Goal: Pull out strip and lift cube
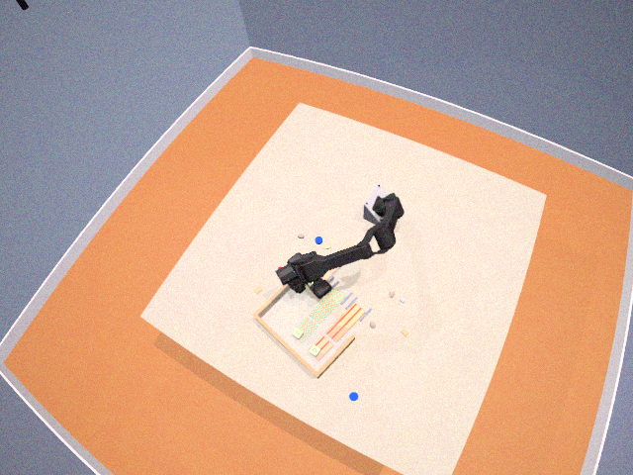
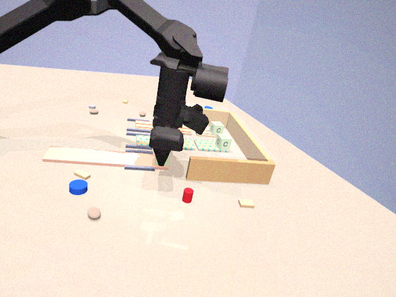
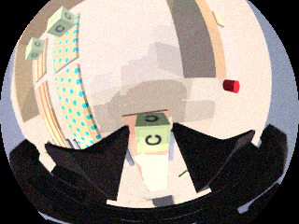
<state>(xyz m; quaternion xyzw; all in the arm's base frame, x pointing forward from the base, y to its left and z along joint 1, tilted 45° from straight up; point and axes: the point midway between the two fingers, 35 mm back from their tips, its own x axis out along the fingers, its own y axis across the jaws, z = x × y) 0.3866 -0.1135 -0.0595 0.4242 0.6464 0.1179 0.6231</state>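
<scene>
My gripper tip is now 130 mm to the left of the red cylinder.
</scene>
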